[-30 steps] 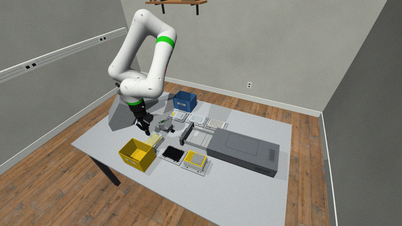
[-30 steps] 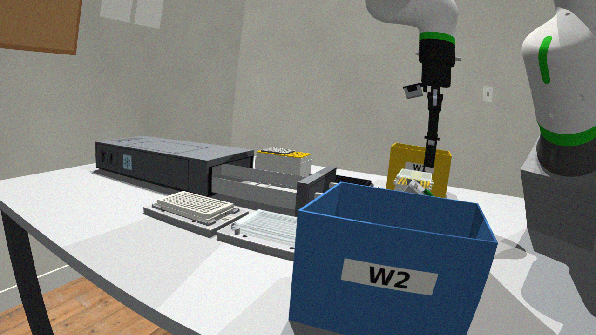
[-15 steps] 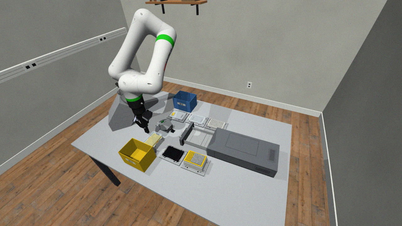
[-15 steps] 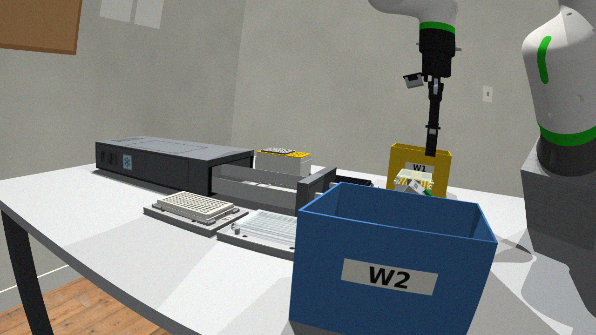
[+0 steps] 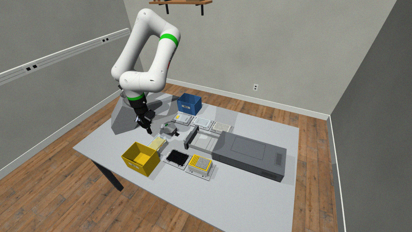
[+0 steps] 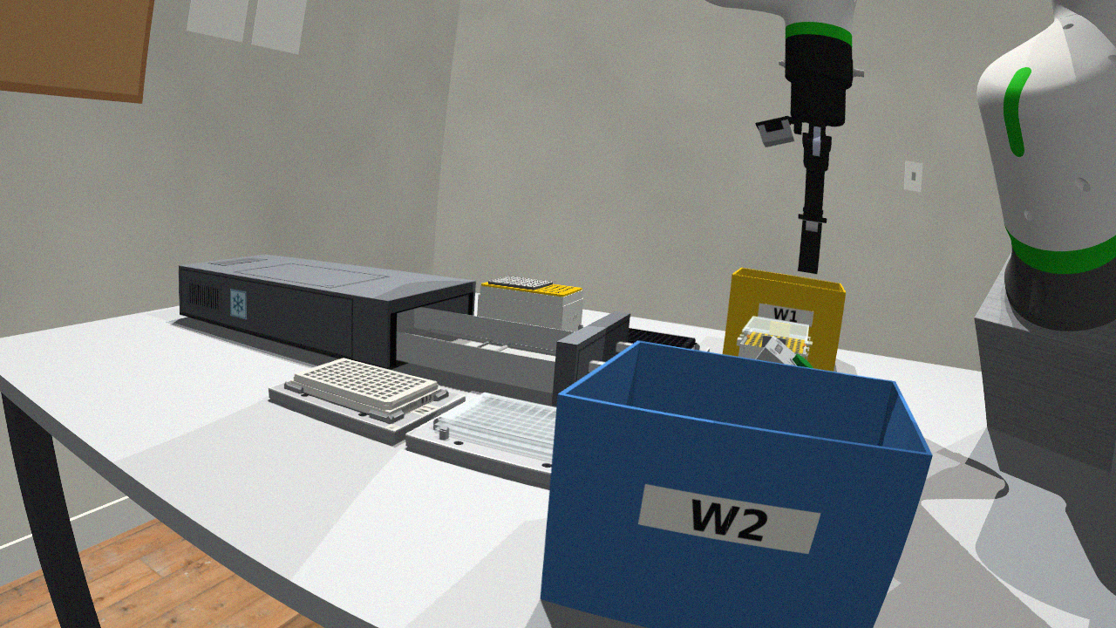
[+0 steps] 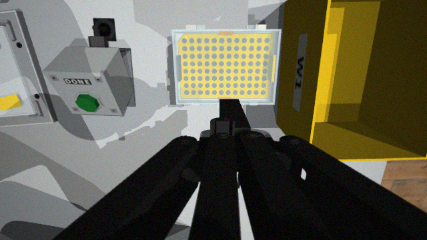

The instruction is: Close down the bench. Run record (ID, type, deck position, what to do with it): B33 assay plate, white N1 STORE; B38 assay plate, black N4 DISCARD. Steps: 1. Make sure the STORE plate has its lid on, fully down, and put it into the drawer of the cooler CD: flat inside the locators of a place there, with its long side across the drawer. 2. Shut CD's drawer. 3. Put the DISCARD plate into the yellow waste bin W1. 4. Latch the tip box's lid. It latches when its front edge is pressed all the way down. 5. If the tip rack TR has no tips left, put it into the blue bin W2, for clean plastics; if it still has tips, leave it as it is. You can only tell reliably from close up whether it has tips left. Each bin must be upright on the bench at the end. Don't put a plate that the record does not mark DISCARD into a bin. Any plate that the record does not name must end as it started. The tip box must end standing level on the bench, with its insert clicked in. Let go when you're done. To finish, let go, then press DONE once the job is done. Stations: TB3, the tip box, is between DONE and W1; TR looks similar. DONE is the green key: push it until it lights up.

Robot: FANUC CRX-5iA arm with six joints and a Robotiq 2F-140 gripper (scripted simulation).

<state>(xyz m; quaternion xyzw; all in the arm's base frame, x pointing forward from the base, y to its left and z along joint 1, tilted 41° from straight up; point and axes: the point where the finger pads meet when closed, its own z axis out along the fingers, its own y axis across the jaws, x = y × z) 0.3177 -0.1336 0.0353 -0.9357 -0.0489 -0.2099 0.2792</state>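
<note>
Now: the clear plate lid 33 cm to the left of my hand, 16 cm below it and 6 cm behind it. The rest, counted from my hand: black assay plate: 21 cm ahead, 16 cm below, 3 cm to the left; yellow bin W1: 14 cm to the right, 14 cm below, 6 cm ahead; DONE key box: 17 cm to the left, 13 cm below, 3 cm behind.
</note>
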